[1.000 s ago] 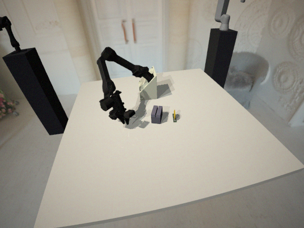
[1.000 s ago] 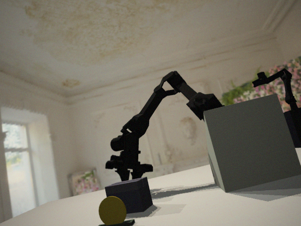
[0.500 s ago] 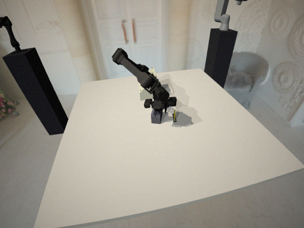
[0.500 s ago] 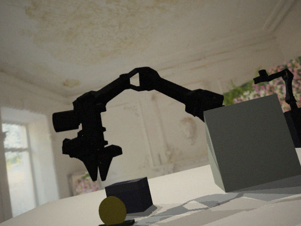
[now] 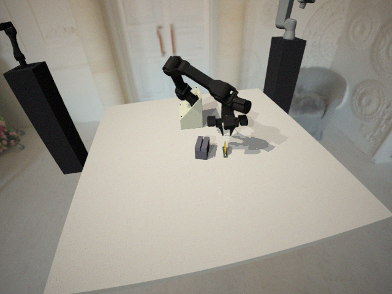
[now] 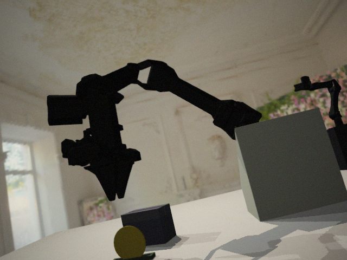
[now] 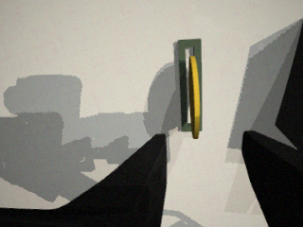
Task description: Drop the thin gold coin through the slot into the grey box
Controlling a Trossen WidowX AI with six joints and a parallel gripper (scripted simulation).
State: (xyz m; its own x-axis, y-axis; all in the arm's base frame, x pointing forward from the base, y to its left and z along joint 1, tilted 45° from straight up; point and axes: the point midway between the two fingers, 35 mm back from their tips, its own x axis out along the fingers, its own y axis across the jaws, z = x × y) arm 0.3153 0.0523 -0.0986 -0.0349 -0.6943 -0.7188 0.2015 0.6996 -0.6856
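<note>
Right now my gripper tip is 10 mm past the gold coin and 80 mm above it.
</note>
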